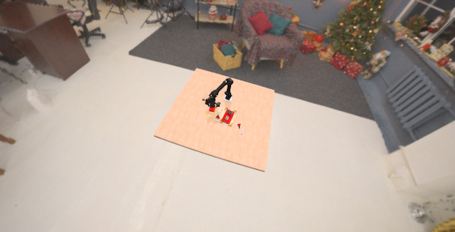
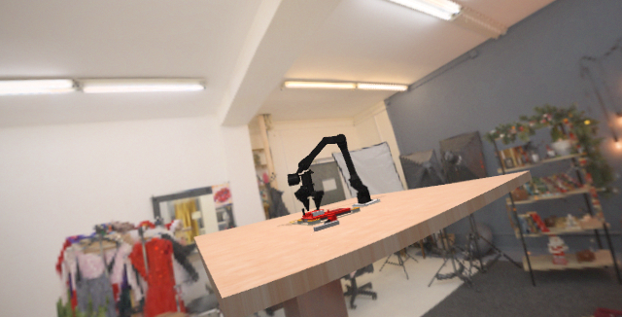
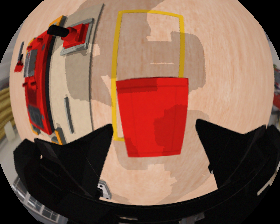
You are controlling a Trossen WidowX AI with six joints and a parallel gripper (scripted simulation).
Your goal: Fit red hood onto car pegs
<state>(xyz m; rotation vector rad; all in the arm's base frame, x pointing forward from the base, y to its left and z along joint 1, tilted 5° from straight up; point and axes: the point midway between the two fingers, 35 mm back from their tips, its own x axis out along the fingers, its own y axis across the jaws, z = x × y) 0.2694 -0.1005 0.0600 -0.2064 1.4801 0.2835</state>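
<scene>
Now: gripper tip 1 cm above the red hood. The rest, counted from my gripper tip: white piece 11 cm ahead, 48 cm to the left, 2 cm below.
</scene>
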